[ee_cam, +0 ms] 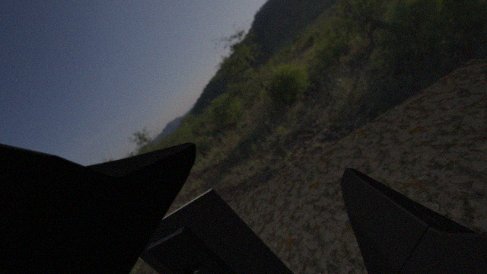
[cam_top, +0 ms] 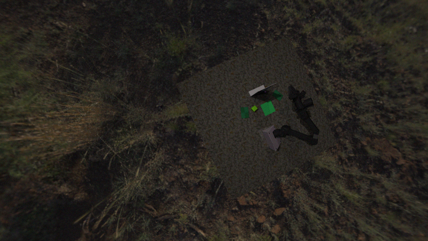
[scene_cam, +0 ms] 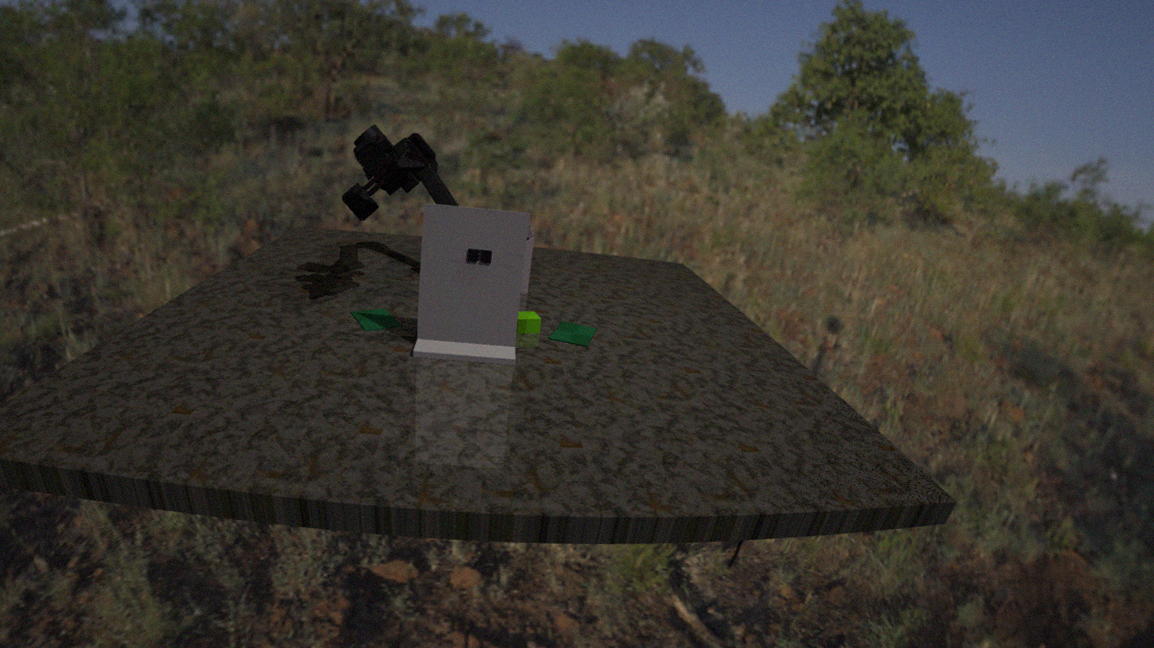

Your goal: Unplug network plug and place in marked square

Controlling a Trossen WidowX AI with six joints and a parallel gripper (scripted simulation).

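Right now my gripper tip is 17 cm to the right of the network plug, 10 cm above it and 5 cm short of it. From my gripper tip the other things lie so: upright panel (18 cm to the left, 16 cm below, 7 cm ahead).
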